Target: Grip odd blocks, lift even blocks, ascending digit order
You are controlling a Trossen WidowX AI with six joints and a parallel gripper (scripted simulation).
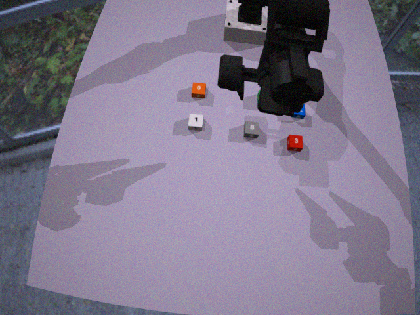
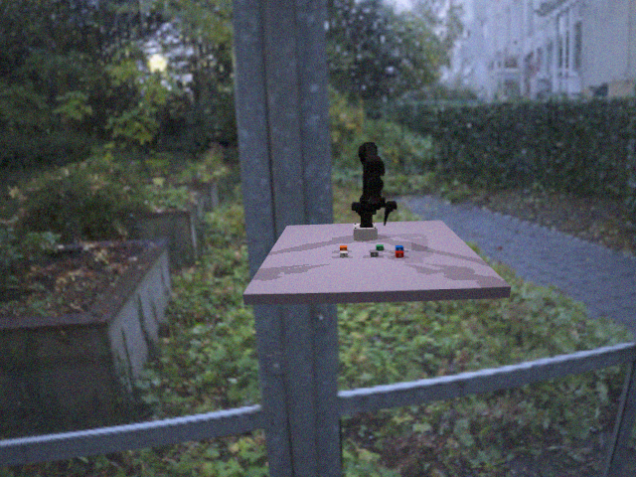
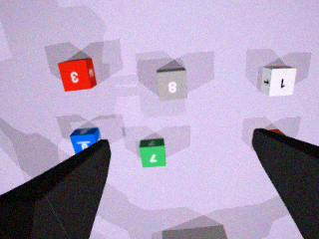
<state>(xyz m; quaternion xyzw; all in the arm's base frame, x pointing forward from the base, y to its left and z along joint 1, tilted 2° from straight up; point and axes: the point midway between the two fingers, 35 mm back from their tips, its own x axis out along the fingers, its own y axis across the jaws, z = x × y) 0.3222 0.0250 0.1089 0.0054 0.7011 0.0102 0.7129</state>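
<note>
The orange block is 140 mm to the right of my gripper tip, 120 mm below it and 80 mm behind it. The rest, counted from my gripper tip: grey block 120 mm below, 10 mm ahead; then green block 120 mm below, 80 mm behind, 30 mm to the left; then red block 120 mm below, 100 mm to the left, 30 mm ahead.
</note>
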